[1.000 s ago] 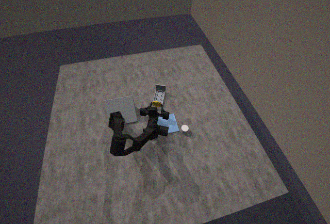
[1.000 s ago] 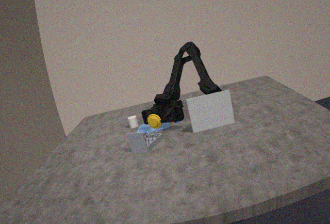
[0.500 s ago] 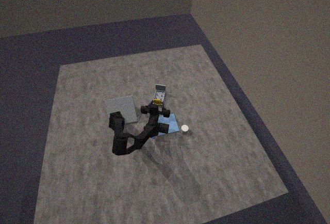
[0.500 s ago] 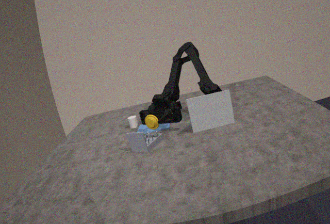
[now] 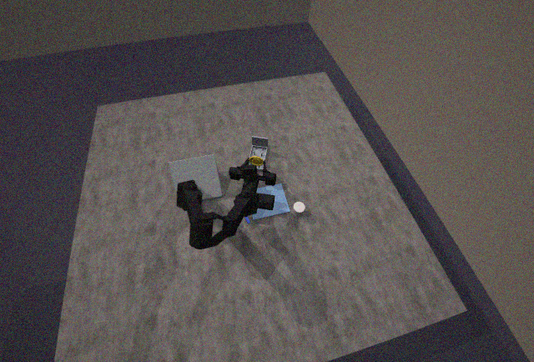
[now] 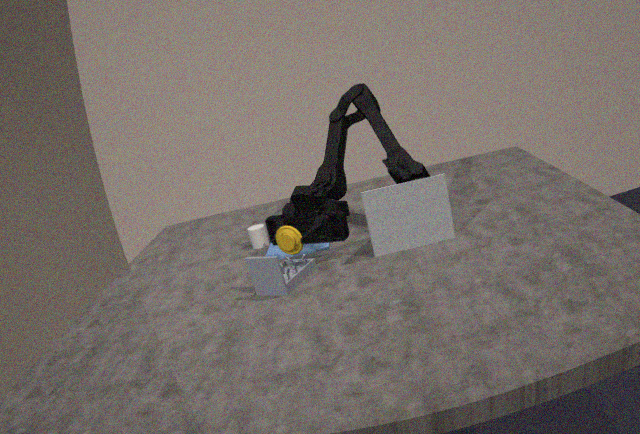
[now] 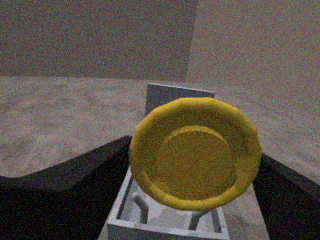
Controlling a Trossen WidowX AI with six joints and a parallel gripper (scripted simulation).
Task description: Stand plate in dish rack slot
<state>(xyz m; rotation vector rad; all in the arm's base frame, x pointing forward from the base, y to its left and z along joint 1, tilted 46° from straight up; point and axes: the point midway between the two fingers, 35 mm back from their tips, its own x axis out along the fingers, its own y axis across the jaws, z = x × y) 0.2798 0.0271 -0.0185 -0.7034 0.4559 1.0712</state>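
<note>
The grey dish rack lies 50 mm to the left of my gripper tip, 40 mm below it and 10 mm ahead of it. From my gripper tip the other things lie so: yellow plate: 10 mm to the right; then light blue mat: 170 mm to the right, 60 mm below; then blue spoon: 190 mm to the right, 100 mm behind, 60 mm below.
</note>
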